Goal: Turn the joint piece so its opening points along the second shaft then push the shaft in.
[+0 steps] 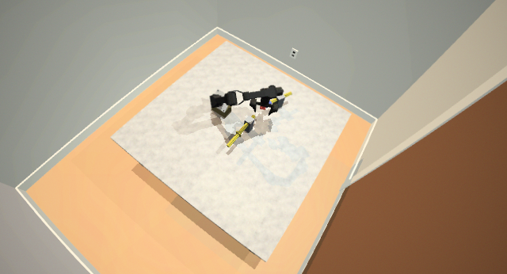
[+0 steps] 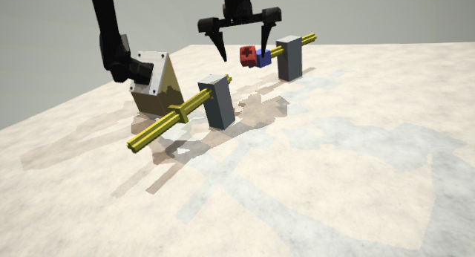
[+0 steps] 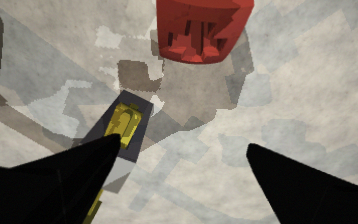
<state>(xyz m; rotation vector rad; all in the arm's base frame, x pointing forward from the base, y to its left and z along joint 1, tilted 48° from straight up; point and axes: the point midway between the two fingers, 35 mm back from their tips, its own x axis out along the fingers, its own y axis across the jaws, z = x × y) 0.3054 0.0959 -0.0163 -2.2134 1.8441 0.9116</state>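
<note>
The red joint piece is 3 cm behind my gripper tip, 8 cm to the left of it and 2 cm below it.
</note>
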